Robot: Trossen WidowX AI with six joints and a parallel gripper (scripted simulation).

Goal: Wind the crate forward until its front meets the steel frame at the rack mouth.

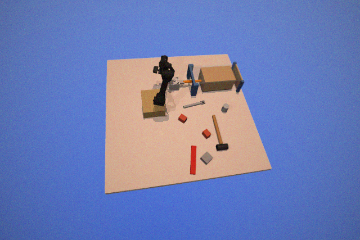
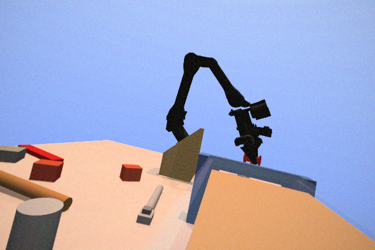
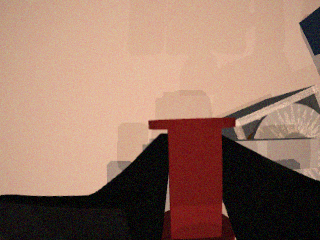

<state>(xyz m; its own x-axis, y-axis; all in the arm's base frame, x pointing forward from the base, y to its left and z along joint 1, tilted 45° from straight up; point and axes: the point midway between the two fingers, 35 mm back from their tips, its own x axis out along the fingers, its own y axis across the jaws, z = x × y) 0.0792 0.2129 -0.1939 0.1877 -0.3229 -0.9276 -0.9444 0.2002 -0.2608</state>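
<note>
My gripper tip is 30 mm short of the winch handle, 30 mm to the left of it and 30 mm above it. The rest, counted from my gripper tip: grey winch (70 mm ahead, 60 mm to the right, 100 mm below); then blue steel frame (250 mm ahead, 40 mm to the right, 30 mm below); then red knob (10 mm behind, 20 mm to the right).
</note>
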